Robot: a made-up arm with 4 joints. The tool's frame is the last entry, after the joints. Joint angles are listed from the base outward. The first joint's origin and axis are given. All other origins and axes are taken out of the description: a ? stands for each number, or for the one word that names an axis. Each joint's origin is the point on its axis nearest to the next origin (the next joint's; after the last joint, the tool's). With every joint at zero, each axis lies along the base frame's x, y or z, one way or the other. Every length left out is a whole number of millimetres.
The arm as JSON. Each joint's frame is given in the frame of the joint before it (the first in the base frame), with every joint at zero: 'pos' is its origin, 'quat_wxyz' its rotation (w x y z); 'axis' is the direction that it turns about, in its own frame. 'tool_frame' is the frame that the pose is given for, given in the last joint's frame.
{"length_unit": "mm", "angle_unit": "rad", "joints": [
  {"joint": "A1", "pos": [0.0, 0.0, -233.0], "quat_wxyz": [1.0, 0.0, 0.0, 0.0], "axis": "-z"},
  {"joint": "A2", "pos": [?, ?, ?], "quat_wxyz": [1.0, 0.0, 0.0, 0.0], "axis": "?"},
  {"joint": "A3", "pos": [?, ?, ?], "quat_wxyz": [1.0, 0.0, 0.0, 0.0], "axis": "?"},
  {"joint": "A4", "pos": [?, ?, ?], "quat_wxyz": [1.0, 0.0, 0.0, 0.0], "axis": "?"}
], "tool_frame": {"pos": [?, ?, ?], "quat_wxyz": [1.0, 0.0, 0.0, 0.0]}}
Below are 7 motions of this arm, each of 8 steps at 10 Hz.
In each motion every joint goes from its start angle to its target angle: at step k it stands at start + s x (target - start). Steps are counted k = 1, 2, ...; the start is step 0. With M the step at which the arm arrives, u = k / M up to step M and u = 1 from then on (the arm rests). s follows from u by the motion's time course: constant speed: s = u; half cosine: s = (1 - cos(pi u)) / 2; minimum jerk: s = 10 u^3 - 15 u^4 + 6 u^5.
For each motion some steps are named. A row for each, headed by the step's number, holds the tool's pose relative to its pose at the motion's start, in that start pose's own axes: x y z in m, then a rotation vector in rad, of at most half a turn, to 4 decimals.
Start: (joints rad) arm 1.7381 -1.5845 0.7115 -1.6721
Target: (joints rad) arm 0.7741 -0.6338 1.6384 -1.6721
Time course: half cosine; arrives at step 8
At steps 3, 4, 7, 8:
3: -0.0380 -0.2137 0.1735 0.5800 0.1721 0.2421
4: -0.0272 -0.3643 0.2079 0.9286 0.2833 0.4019
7: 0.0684 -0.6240 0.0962 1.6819 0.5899 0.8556
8: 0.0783 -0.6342 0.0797 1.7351 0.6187 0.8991

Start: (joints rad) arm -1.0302 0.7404 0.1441 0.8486
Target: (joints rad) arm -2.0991 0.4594 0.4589 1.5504
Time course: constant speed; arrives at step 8
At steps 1, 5, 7, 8:
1: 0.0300 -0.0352 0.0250 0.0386 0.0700 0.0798
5: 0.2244 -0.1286 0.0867 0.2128 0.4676 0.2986
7: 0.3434 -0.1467 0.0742 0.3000 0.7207 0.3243
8: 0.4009 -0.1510 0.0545 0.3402 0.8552 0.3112

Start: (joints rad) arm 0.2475 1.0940 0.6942 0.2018
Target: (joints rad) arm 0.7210 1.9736 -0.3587 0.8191
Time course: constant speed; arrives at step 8
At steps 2, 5, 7, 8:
2: -0.0265 0.0328 0.0101 0.0023 0.1146 -0.1920
5: -0.0394 0.0802 0.0440 0.0282 0.3529 -0.4179
7: -0.0291 0.1031 0.0753 0.0600 0.5478 -0.5174
8: -0.0186 0.1105 0.0918 0.0800 0.6535 -0.5495

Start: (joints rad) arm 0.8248 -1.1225 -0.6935 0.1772
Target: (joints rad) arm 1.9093 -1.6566 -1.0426 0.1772
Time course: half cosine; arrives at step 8
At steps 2, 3, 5, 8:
2: 0.0243 0.0039 -0.0523 -0.1968 -0.0343 -0.0945
3: 0.0518 -0.0068 -0.1132 -0.4203 -0.0730 -0.1897
5: 0.1108 -0.0982 -0.2489 -0.9658 -0.1688 -0.3735
8: 0.1429 -0.2323 -0.3219 -1.4192 -0.2535 -0.4758

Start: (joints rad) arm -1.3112 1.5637 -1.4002 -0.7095
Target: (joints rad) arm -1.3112 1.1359 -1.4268 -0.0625
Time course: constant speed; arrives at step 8
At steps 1, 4, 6, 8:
1: 0.0291 -0.0208 0.0085 0.0775 0.0256 -0.0469
4: 0.1034 -0.0912 0.0176 0.3090 0.0804 -0.1991
6: 0.1401 -0.1415 0.0110 0.4613 0.0976 -0.3087
8: 0.1656 -0.1911 -0.0045 0.6108 0.0985 -0.4233

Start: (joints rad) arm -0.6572 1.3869 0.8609 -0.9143
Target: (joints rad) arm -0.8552 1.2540 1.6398 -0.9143
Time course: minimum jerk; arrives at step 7
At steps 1, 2, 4, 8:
1: 0.0000 -0.0047 0.0014 0.0136 -0.0031 0.0007
2: -0.0002 -0.0297 0.0078 0.0846 -0.0192 0.0056
4: -0.0006 -0.1367 0.0200 0.3700 -0.0774 0.0438
8: 0.0036 -0.2213 0.0145 0.5856 -0.1103 0.0912

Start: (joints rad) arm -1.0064 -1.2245 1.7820 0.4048
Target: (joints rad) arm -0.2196 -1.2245 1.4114 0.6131
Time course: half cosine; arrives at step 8
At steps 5, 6, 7, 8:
5: -0.0586 0.2695 0.0785 -0.6235 -0.1573 0.0986
6: -0.0777 0.3347 0.0735 -0.7696 -0.1963 0.1195
7: -0.0913 0.3774 0.0651 -0.8672 -0.2229 0.1330
8: -0.0961 0.3922 0.0613 -0.9014 -0.2324 0.1377

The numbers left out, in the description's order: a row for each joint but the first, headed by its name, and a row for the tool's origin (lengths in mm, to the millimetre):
A2: xyz 111.0 33.0 0.0, axis +y
A3: xyz -143.0 0.0 -312.0, axis +x
A4: xyz 0.0 -10.0 -96.0, axis +x
tool: xyz 0.0 80.0 338.0

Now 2 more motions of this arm.
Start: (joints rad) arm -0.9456 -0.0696 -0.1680 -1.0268
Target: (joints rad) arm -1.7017 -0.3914 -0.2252 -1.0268
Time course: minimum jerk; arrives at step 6
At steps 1, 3, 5, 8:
1: -0.0053 0.0014 -0.0009 0.0000 -0.0291 -0.0008
3: -0.0723 0.0147 -0.0120 0.0284 -0.4062 -0.0163
5: -0.1402 0.0183 -0.0221 0.1108 -0.7715 -0.0350
8: -0.1456 0.0181 -0.0228 0.1193 -0.7987 -0.0363

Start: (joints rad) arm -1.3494 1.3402 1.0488 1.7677
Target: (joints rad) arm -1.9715 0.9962 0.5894 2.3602
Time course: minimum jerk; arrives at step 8
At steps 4, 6, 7, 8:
4: 0.1315 0.1622 0.0493 -0.2296 0.1910 -0.0437
6: 0.2498 0.2901 0.0327 -0.4009 0.3434 -0.1234
7: 0.2770 0.3158 0.0224 -0.4373 0.3762 -0.1464
8: 0.2820 0.3204 0.0203 -0.4439 0.3822 -0.1508

